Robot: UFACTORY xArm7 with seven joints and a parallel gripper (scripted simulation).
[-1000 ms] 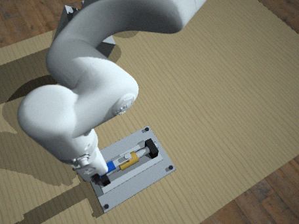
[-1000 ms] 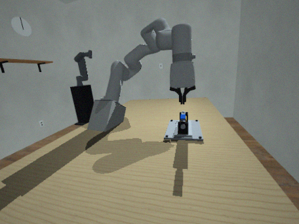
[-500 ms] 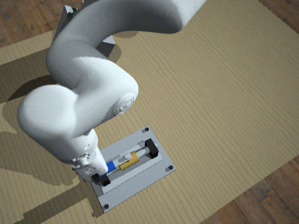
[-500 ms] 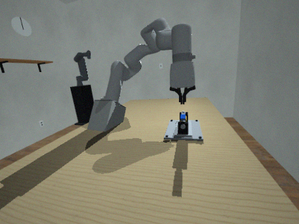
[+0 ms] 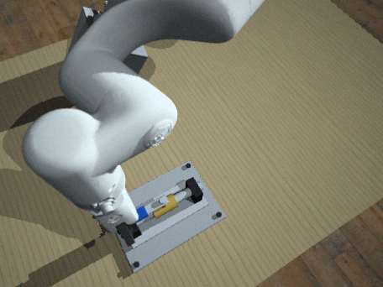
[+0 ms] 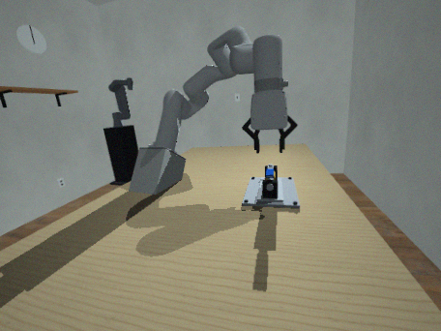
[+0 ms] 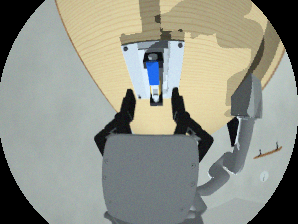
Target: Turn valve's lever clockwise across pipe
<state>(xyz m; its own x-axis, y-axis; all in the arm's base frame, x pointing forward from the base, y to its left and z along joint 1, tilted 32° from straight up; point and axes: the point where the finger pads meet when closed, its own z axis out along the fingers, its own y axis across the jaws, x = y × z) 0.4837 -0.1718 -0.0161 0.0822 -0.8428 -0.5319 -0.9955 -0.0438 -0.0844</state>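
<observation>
Right now the lever is 80 mm below my hand and 50 mm to the left of it.
</observation>
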